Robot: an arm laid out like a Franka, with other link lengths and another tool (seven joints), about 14 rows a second.
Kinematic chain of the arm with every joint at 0, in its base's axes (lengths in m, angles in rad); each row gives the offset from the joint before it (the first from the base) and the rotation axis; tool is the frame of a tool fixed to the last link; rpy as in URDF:
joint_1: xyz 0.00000 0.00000 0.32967 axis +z
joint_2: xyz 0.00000 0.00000 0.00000 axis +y
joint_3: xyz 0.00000 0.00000 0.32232 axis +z
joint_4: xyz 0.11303 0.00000 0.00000 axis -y
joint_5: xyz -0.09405 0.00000 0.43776 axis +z
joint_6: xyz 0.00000 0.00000 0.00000 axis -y
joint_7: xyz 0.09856 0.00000 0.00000 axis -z
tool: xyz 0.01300 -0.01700 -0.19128 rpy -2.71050 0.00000 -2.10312
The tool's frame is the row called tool.
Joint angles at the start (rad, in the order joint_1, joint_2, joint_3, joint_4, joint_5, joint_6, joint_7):
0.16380, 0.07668, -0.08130, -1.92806, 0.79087, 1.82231, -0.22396
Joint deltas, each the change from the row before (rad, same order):
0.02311, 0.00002, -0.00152, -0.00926, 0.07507, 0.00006, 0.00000
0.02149, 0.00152, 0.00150, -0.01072, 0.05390, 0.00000, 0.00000
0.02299, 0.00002, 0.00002, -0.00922, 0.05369, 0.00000, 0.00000
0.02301, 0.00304, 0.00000, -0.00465, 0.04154, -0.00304, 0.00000
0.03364, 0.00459, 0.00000, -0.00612, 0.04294, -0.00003, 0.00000
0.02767, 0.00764, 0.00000, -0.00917, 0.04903, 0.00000, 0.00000
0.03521, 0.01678, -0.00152, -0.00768, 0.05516, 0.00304, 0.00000
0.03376, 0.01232, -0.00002, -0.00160, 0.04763, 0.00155, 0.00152
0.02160, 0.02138, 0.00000, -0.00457, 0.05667, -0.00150, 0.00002
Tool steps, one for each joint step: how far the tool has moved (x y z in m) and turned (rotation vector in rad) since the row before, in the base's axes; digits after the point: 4 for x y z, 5 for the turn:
-0.0036, 0.0229, 0.0022, 0.06669, 0.01532, -0.01037
-0.0053, 0.0208, -0.0012, 0.04682, 0.01762, -0.00049
-0.0053, 0.0204, 0.0008, 0.04639, 0.01566, -0.00088
-0.0054, 0.0192, 0.0000, 0.03599, 0.01523, 0.00649
-0.0082, 0.0254, -0.0015, 0.03510, 0.01753, 0.01388
-0.0078, 0.0216, -0.0044, 0.03794, 0.02555, 0.00447
-0.0086, 0.0253, -0.0090, 0.03810, 0.03340, 0.00422
-0.0086, 0.0246, -0.0036, 0.03373, 0.02492, 0.00769
-0.0058, 0.0177, -0.0102, 0.03694, 0.03937, -0.00692

